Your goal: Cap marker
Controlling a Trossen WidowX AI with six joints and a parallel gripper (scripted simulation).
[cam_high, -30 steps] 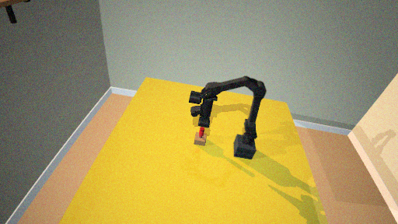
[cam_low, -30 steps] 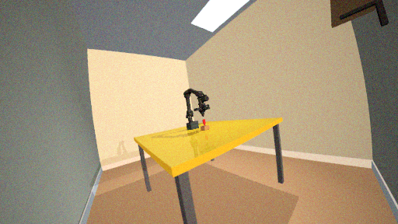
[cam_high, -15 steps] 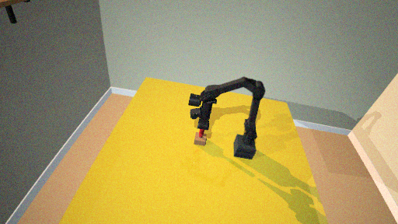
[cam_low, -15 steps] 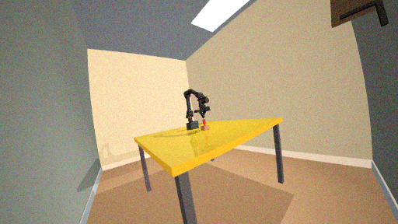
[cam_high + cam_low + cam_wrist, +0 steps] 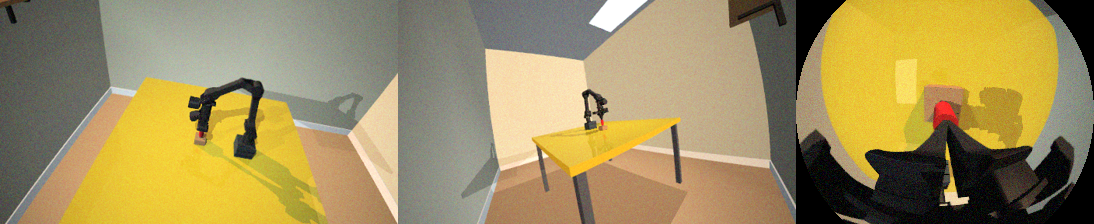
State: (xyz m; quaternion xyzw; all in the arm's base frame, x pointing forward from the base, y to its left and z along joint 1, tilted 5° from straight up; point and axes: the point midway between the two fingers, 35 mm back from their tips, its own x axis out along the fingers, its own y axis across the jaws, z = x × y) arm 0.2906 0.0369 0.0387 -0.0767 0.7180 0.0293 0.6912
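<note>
Right now my gripper tip is 20 mm above the marker cap. Round my gripper tip: holder block 90 mm below.
</note>
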